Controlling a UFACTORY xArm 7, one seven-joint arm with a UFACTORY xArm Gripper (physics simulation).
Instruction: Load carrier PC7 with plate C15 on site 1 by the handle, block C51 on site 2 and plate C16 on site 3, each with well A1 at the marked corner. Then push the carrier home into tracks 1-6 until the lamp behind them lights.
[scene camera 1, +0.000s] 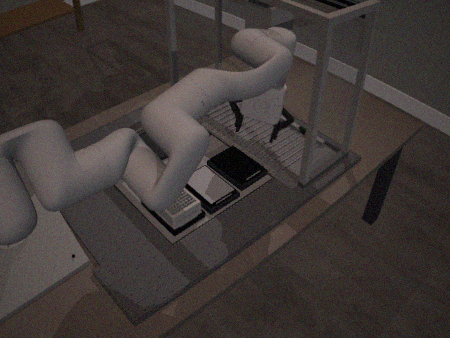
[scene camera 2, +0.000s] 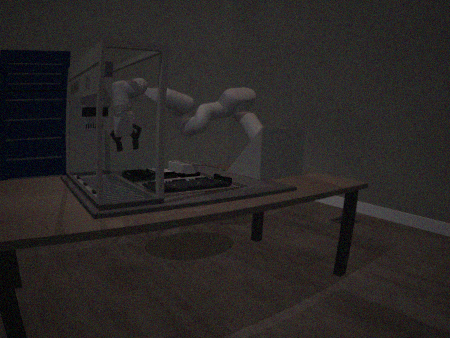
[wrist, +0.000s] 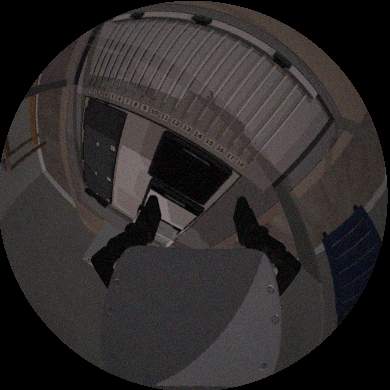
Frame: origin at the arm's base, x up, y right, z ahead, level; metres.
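Seen in the pictures: gripper, fingertip midpoint: (scene camera 1: 254, 134) (scene camera 2: 127, 150) (wrist: 196, 206); arm's base at its link origin: (scene camera 2: 264, 146).
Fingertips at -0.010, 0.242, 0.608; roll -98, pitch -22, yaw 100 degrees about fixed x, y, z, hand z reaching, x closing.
Observation:
Offsets run from my fingertips to a thing's middle, as dx, dy, dz. Level surfaces: height alone.
My gripper (scene camera 1: 256, 134) (scene camera 2: 127, 149) (wrist: 196, 206) is open and empty, raised above the board inside the clear frame. A dark, flat carrier {-0.103, -0.278, -0.103} (scene camera 2: 192, 184) (wrist: 100, 150) lies at the low-numbered end of the tracks, with small pale marks on its sites and a raised handle at its outer end. A black plate {-0.098, -0.031, -0.031} (scene camera 1: 235, 165) (wrist: 190, 167) lies in front of the higher-numbered tracks. Beside it is a plate with a pale top {-0.098, -0.038, -0.145} (scene camera 1: 204, 181) (wrist: 172, 206) on a dark base. Beyond that is a pale block with wells {-0.085, -0.061, -0.254} (scene camera 1: 184, 206) (scene camera 2: 181, 166). Their codes and A1 corners are not readable.
The ribbed track bed {dx -0.117} (scene camera 1: 295, 150) (wrist: 200, 70) has numbers 1 to 18 along its near edge. Small dark-green blocks (wrist: 201, 19) on its far rail look unlit. A frame post (scene camera 1: 316, 110) (scene camera 2: 160, 125) rises at the bed's corner. A blue rack (scene camera 2: 35, 115) (wrist: 355, 260) stands beyond the table.

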